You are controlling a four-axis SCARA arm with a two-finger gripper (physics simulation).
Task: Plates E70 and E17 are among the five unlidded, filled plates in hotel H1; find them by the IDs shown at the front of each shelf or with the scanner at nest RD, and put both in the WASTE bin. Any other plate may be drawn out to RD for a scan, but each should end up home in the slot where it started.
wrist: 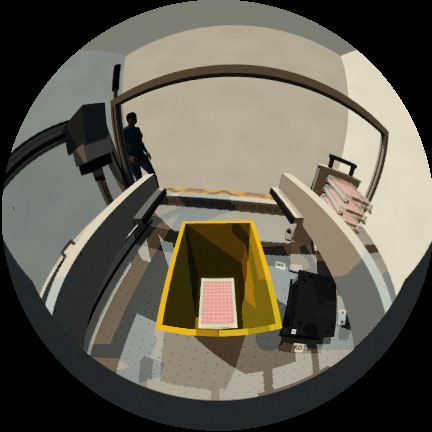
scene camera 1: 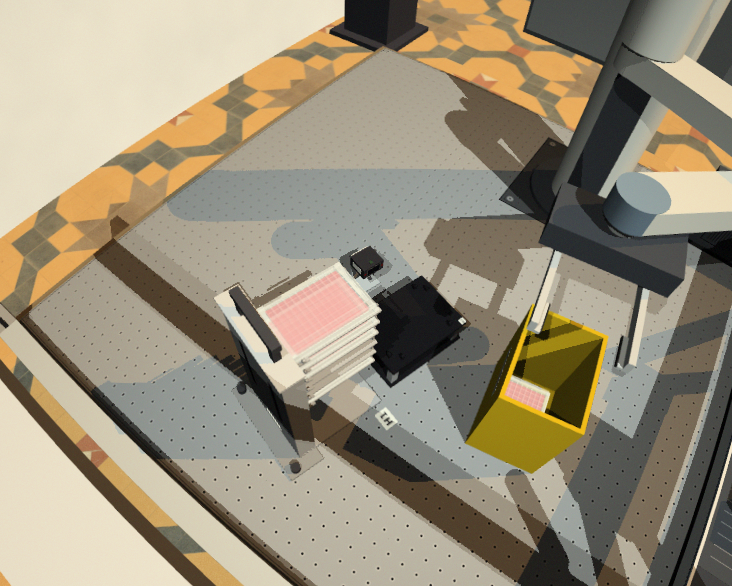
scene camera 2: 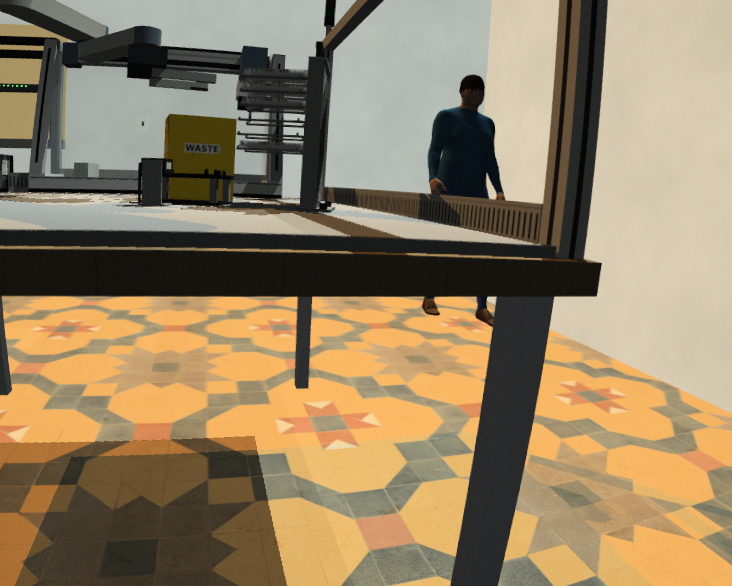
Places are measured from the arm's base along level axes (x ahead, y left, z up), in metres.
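Where they show: gripper, fingertip midpoint: (wrist: 217,180) (scene camera 1: 580,347) (scene camera 2: 211,83).
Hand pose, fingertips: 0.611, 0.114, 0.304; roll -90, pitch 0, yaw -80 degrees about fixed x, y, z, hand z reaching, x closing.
After its pixels a point has its place, as x, y, z.
The open yellow WASTE bin (scene camera 1: 525,433) @(0.666, 0.125, 0.146) (scene camera 2: 201,125) @(0.593, 0.051, 0.191) (wrist: 268,300) @(0.549, 0.049, 0.207) stands below my gripper (scene camera 1: 579,347) @(0.611, 0.114, 0.304) (wrist: 217,180) @(0.611, 0.114, 0.304). The gripper is open and empty, its two fingers wide apart above the bin. A pink-filled plate (scene camera 1: 528,395) @(0.546, 0.112, 0.028) (wrist: 218,302) @(0.585, 0.109, 0.028) lies inside the bin; its ID is not readable. Hotel H1 (scene camera 1: 296,409) @(0.842, -0.127, 0.214) (scene camera 2: 312,131) @(0.802, -0.261, 0.160) holds a stack of plates, the top one a pink-filled plate (scene camera 1: 323,311) @(0.743, -0.162, 0.280). Part of the stack also shows at the right of the wrist view. No shelf IDs are readable. The black nest RD (scene camera 1: 421,323) @(0.565, -0.102, 0.073) (wrist: 312,300) @(0.581, -0.106, 0.073) stands between hotel and bin and bears no plate.
A small black device (scene camera 1: 366,261) @(0.532, -0.244, 0.096) stands beside the nest and hotel. The H1 label (scene camera 1: 385,418) @(0.718, -0.063, 0.013) lies on the perforated table (scene camera 1: 341,519) @(0.889, -0.022, 0.013). The arm's column (scene camera 1: 595,122) @(0.065, -0.036, 0.240) rises behind the bin. A person (scene camera 2: 463,146) (wrist: 134,142) stands beyond the table.
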